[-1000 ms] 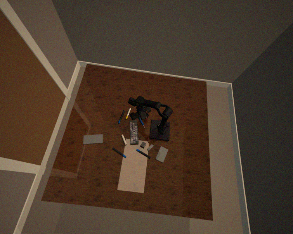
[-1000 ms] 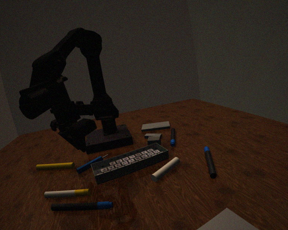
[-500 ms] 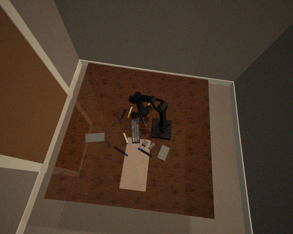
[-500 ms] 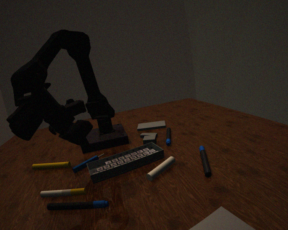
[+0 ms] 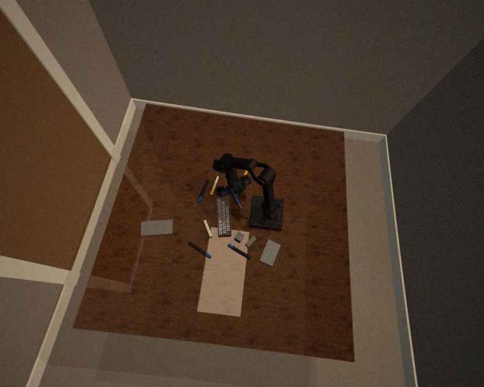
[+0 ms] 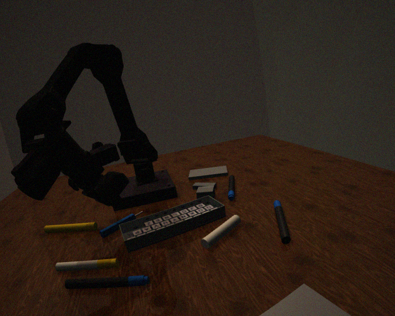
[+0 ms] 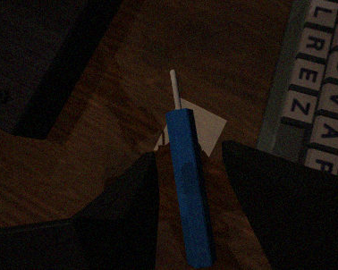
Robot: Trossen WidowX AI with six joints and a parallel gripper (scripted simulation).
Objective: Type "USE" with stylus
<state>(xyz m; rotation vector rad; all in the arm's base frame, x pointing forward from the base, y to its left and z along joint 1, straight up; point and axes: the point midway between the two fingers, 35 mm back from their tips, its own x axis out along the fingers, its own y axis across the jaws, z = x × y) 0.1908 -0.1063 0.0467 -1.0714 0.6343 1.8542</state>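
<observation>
My gripper tip is now 4 cm above the blue stylus, 1 cm to the right of it and 1 cm past it. Also, from my gripper tip: thin grey tip (4 cm to the left, 4 cm below, 2 cm behind); white-and-yellow marker (13 cm ahead, 7 cm to the right, 4 cm below); yellow marker (14 cm to the right, 4 cm below, 4 cm behind).
</observation>
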